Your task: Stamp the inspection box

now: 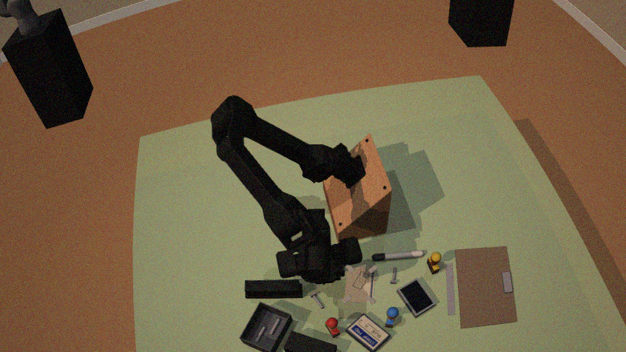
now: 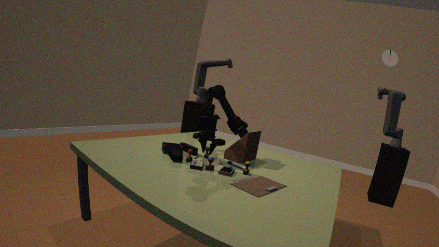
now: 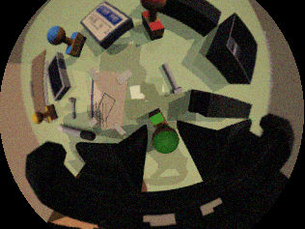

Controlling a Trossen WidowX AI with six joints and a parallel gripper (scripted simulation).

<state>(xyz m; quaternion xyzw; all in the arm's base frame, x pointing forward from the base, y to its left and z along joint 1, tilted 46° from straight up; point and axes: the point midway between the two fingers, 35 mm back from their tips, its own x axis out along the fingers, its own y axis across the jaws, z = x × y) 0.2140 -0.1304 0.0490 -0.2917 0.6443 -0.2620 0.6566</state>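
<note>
My gripper tip is 21 cm to the right of the dark ink pad, 12 cm short of it and 2 cm above it. Round my gripper tip: pale card: 9 cm to the left, 4 cm ahead, 2 cm below; black block: 12 cm to the right, 2 cm ahead, 1 cm below; green-knobbed stamp: right at my gripper tip.
</note>
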